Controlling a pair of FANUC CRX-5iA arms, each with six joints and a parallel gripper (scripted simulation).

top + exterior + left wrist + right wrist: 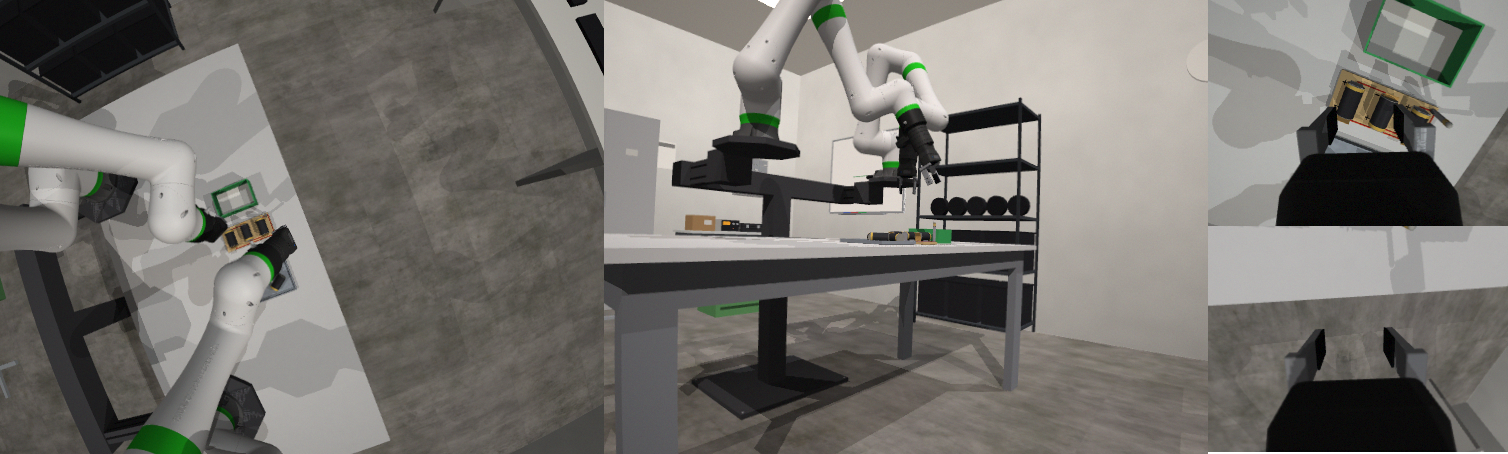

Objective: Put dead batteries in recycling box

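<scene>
My right hand is 170 mm past the grey tray, 80 mm to the left of it and 230 mm above it. From my right hand the other things lie so: green recycling box 120 mm behind, 230 mm to the left, 220 mm below.
</scene>
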